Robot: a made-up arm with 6 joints. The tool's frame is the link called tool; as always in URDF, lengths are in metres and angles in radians. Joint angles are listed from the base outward. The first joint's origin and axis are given. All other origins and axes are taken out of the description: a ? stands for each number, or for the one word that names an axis. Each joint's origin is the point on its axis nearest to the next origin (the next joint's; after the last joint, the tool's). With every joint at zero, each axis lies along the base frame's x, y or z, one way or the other. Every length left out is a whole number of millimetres.
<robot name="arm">
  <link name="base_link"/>
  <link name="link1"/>
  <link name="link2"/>
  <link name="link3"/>
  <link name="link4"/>
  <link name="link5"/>
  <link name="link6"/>
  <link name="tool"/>
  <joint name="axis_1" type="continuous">
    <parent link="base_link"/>
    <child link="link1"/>
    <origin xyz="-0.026 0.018 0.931"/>
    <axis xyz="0 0 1"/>
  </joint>
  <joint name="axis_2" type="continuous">
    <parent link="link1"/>
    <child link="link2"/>
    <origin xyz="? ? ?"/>
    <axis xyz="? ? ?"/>
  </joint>
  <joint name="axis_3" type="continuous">
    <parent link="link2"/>
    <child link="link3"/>
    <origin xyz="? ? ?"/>
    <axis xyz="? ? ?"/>
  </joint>
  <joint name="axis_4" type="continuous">
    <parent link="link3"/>
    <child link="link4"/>
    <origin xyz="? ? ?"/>
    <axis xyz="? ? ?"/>
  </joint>
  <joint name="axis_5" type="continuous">
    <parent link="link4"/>
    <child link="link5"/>
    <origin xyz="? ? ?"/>
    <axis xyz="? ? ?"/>
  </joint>
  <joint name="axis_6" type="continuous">
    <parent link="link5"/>
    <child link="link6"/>
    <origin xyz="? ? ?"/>
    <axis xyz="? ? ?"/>
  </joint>
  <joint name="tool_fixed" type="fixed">
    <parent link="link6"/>
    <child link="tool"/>
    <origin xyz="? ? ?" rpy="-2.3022 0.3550 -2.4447"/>
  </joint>
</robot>
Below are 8 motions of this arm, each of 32 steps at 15 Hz.
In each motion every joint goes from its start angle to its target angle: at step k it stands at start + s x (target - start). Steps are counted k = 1, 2, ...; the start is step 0. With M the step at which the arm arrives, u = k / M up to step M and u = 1 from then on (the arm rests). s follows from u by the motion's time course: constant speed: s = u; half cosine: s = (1 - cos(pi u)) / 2; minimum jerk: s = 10 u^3 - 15 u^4 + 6 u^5.
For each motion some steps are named. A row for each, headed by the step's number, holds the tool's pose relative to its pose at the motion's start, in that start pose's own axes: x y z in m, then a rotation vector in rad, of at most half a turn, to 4 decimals.
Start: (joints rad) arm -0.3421 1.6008 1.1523 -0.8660 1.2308 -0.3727
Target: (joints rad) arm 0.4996 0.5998 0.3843 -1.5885 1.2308 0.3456
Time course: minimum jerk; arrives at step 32
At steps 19, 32:
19: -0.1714 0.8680 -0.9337 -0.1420 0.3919 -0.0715
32: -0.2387 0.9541 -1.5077 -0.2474 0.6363 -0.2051

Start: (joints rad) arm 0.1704 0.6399 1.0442 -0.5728 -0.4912 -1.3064
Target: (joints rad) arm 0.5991 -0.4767 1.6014 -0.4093 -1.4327 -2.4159
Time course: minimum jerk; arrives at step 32
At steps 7, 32:
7: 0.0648 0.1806 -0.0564 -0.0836 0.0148 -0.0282
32: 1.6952 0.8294 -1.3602 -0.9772 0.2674 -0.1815

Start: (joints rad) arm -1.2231 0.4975 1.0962 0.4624 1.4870 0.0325
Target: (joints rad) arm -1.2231 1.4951 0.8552 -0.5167 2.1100 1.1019
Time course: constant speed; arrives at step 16
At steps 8, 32:
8: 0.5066 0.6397 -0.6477 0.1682 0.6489 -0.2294
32: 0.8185 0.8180 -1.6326 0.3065 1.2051 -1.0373

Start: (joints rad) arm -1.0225 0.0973 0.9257 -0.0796 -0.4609 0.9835
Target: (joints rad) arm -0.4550 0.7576 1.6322 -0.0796 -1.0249 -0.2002
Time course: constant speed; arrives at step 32
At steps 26, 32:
26: -0.5860 0.1622 -0.2508 -1.0432 -0.5637 0.1822
32: -0.6908 0.2189 -0.3761 -1.2955 -0.6184 0.1616

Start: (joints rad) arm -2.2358 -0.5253 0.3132 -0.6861 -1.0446 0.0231
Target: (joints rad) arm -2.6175 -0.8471 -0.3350 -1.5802 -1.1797 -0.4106
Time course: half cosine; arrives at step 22
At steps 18, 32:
18: 0.1556 0.0982 0.2252 -0.8929 -0.4277 0.4109
32: 0.1723 0.1059 0.2461 -0.9627 -0.4786 0.4417

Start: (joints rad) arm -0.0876 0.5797 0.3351 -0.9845 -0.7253 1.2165
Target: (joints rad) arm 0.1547 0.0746 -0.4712 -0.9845 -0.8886 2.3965
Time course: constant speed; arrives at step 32
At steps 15, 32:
15: -0.1086 0.2694 -0.0763 0.2495 0.0131 -0.5388
32: -0.1413 0.6266 -0.1304 0.5913 -0.1157 -1.1065

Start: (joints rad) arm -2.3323 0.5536 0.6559 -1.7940 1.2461 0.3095
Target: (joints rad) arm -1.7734 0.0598 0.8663 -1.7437 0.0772 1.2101
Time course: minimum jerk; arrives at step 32
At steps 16, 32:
16: 0.1463 0.1952 -0.6526 -0.5299 0.1232 -0.7609
32: 0.1408 0.0264 -1.3193 -1.0577 -0.3146 -1.3813

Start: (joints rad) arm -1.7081 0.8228 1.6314 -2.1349 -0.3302 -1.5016
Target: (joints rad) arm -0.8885 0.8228 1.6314 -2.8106 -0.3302 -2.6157
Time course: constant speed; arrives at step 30
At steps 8, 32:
8: 0.0926 -0.2816 0.0930 -0.4297 -0.0542 0.4954
32: 0.6183 -0.8110 0.4158 -1.4682 -0.4690 1.9331

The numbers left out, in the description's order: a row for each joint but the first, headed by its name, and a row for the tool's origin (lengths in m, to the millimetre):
axis_2: xyz 0.164 -0.012 0.000, axis 0 1 0
axis_3: xyz 0.021 0.000 0.899, axis 0 -1 0
axis_4: xyz 0.901 0.000 0.297, axis -1 0 0
axis_5: xyz 0.000 -0.054 -0.001, axis 0 -1 0
axis_6: xyz 0.151 0.000 -0.015, axis -1 0 0
tool: xyz 0.000 0.024 0.012

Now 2 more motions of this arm.
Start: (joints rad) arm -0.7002 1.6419 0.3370 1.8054 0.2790 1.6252
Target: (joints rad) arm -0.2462 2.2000 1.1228 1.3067 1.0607 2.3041
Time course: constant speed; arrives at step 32
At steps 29, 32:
29: 0.1457 -0.5372 0.5675 0.4147 1.0055 -0.1751
32: 0.1673 -0.6071 0.5945 0.4355 1.1233 -0.2036

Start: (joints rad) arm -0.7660 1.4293 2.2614 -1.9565 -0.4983 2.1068
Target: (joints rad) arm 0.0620 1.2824 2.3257 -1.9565 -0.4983 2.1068
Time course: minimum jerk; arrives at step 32
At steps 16, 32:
16: -0.5631 0.0437 -0.2883 -0.0957 -0.3665 0.1973
32: -0.9515 -0.0669 -0.7167 -0.1960 -0.7089 0.4321

